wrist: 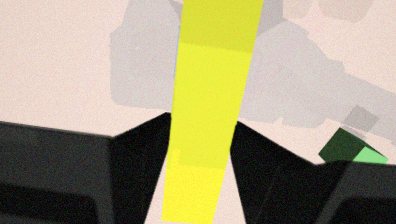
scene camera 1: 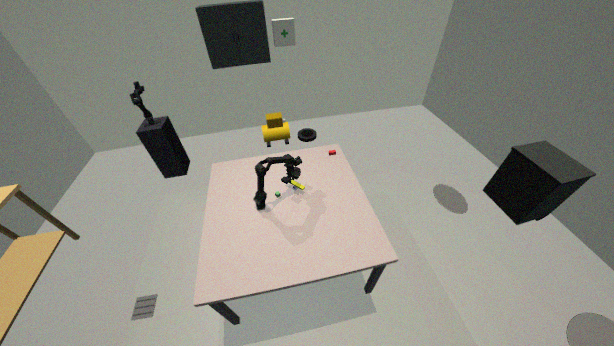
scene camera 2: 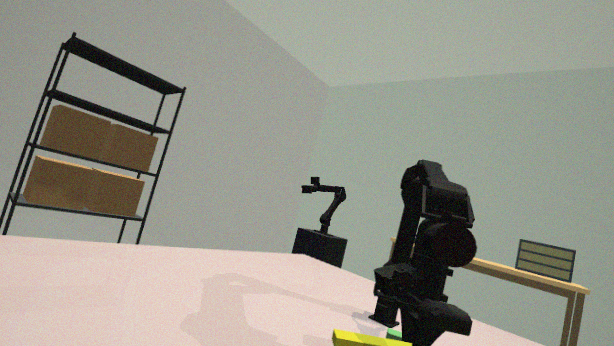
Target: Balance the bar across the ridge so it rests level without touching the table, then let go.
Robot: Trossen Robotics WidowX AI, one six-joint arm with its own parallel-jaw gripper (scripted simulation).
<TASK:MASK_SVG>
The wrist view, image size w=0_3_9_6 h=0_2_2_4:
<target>gripper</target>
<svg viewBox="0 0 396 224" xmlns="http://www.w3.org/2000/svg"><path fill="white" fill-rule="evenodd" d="M237 121L230 146L230 158L246 224L396 224L395 164L338 160L316 165L294 154L274 140L268 139L244 123ZM171 113L165 112L117 136L0 121L0 224L144 224L168 152L172 120Z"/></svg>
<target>long yellow bar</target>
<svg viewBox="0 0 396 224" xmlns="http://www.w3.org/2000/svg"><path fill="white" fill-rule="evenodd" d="M263 0L183 1L161 221L195 224L213 223L228 163L233 133L245 90L247 72L257 36L256 31L262 12Z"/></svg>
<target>green ridge block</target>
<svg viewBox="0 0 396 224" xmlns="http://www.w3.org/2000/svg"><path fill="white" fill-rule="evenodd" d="M318 153L325 162L344 160L385 164L389 160L370 146L370 144L340 127Z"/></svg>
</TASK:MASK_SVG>
